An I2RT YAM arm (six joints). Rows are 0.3 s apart.
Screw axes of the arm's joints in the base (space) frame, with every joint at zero. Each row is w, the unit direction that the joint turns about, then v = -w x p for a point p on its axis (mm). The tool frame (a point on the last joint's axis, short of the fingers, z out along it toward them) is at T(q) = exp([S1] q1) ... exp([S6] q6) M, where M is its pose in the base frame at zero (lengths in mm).
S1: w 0 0 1 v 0.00 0.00 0.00
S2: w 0 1 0 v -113.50 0.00 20.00
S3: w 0 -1 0 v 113.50 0.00 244.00
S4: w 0 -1 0 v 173.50 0.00 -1.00
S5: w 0 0 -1 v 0.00 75.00 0.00
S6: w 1 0 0 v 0.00 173.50 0.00
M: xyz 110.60 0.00 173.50 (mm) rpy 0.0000 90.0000 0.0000 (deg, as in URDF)
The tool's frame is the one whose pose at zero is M.
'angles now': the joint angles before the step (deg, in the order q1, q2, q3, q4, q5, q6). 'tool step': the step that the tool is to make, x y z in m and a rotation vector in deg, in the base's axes. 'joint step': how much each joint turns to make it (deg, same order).
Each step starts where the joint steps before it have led.
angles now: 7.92, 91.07, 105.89, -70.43, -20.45, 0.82
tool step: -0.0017, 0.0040, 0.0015, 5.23, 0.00, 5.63
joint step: -0.01, 0.00, 0.00, -0.05, -7.46, -1.89
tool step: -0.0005, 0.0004, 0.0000, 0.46, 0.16, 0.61
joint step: 0.01, 0.01, 0.02, -0.23, -0.73, -0.26
